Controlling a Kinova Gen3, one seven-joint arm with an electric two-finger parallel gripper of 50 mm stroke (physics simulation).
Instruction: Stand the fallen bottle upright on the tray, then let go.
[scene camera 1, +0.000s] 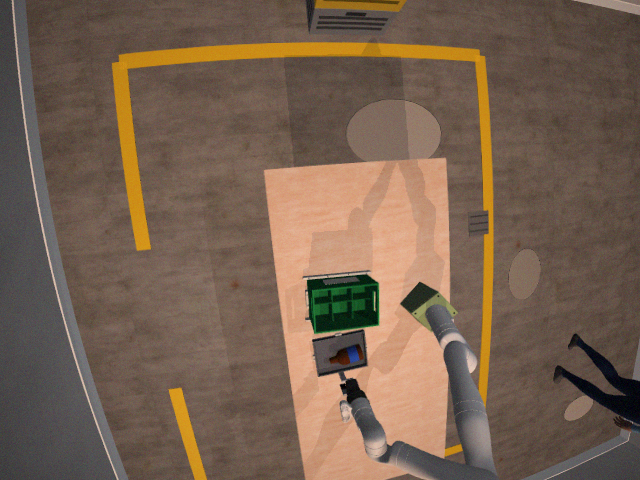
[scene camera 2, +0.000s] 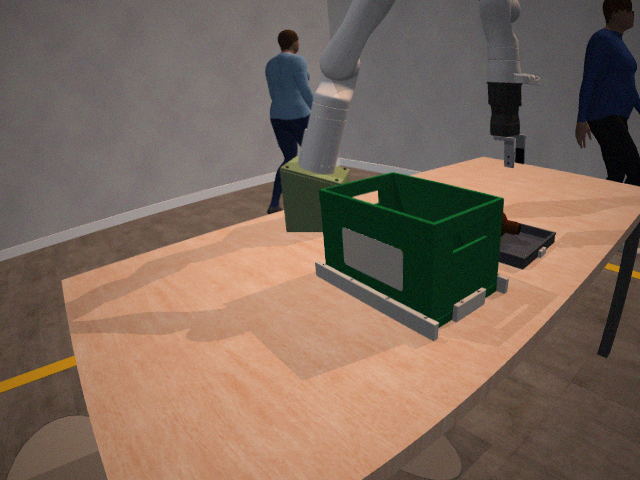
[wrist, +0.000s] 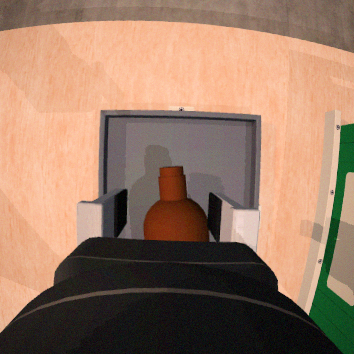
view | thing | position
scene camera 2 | my gripper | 514, 165
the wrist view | my gripper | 167, 207
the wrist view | brown bottle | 174, 216
